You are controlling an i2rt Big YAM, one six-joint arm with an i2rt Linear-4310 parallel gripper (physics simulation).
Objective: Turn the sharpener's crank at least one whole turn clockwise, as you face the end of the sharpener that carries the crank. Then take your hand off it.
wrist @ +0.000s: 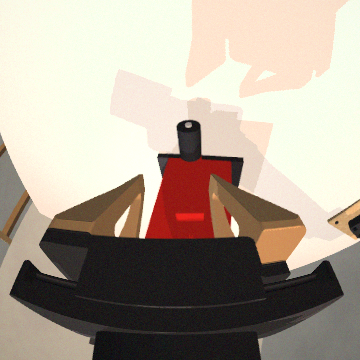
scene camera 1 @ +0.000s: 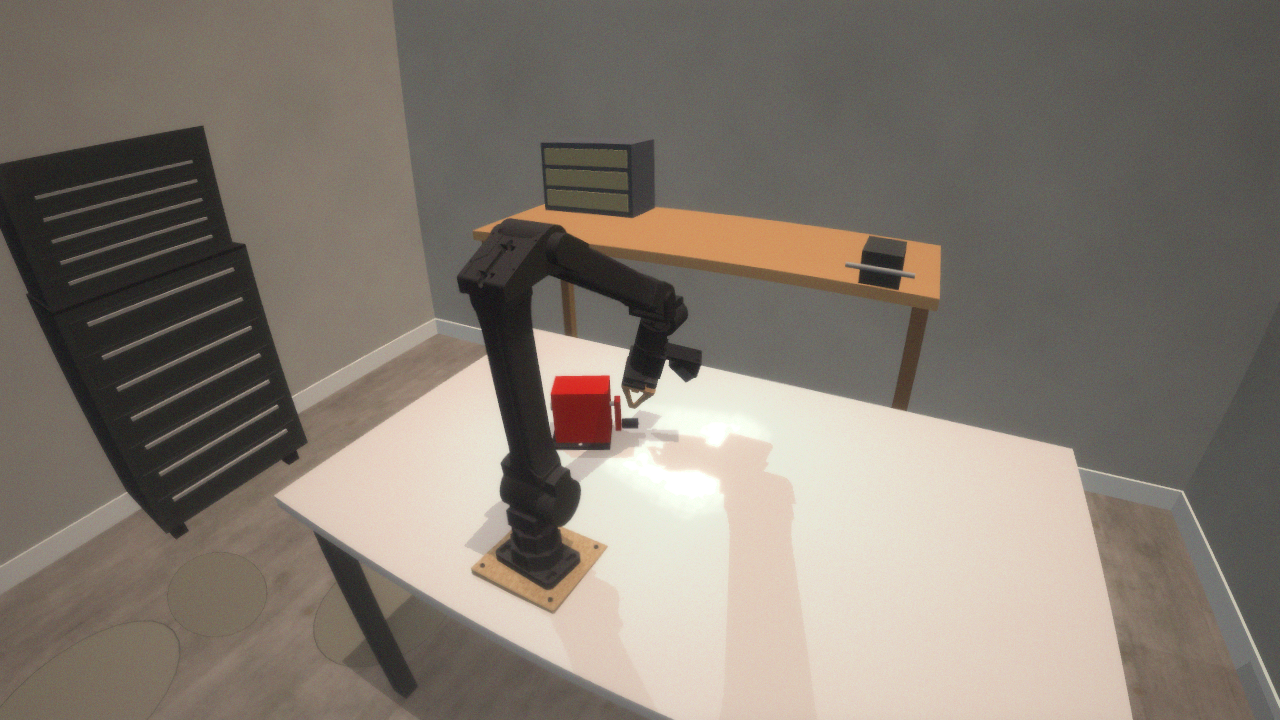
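Pixels of known places: gripper, fingertip midpoint: [wrist: 176,181] [scene camera 1: 633,399]; arm's base at its link origin: [scene camera 1: 538,559].
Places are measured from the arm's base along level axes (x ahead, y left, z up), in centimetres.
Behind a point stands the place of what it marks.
The red sharpener [scene camera 1: 581,409] @(x 30.6, y 13.9, z 8.2 cm) [wrist: 175,220] @(x 38.2, y 10.6, z 8.6 cm) stands upright on its black base on the white table. Its red crank arm [scene camera 1: 617,414] is on the end facing right in the scene view and points down. The black crank handle [scene camera 1: 630,422] @(x 38.8, y 7.6, z 2.6 cm) [wrist: 190,142] @(x 39.5, y 7.5, z 2.9 cm) sticks out from the arm's lower end. My gripper [scene camera 1: 636,402] @(x 40.0, y 7.5, z 7.6 cm) [wrist: 176,181] @(x 40.0, y 7.5, z 7.6 cm) is partly open, with its tan fingers spread and nothing between them. It hangs above the crank handle, apart from it. In the wrist view the handle shows beyond the fingertips, between their lines. The gripper's black body hides part of the sharpener there.
The white table [scene camera 1: 895,537] @(x 36.1, y -50.2, z -0.9 cm) carries my arm's wooden base plate [scene camera 1: 577,573] @(x 1.4, y -7.1, z -0.2 cm) [wrist: 340,220] @(x 6.2, y 6.7, z -0.1 cm) near its front left edge. Behind it stands an orange bench [scene camera 1: 742,237] with a drawer box [scene camera 1: 586,177] and a black block with a grey bar [scene camera 1: 883,255]. A black tool cabinet [scene camera 1: 170,358] stands at the left.
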